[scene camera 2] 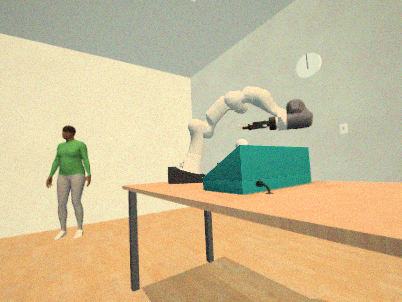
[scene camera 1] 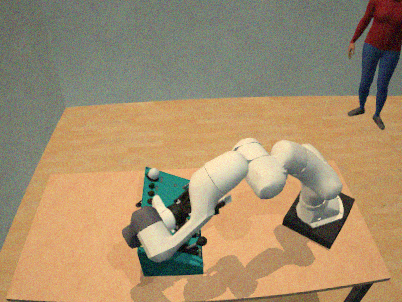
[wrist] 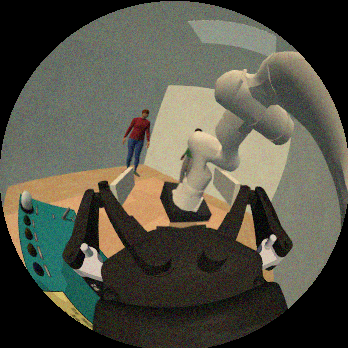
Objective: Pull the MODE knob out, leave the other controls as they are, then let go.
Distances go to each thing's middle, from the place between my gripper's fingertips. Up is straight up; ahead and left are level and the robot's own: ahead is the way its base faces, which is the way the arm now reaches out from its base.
I see the teal control panel [scene camera 2: 248, 169] 230 mm ahead of my hand, 70 mm to the right of it and 240 mm below it.
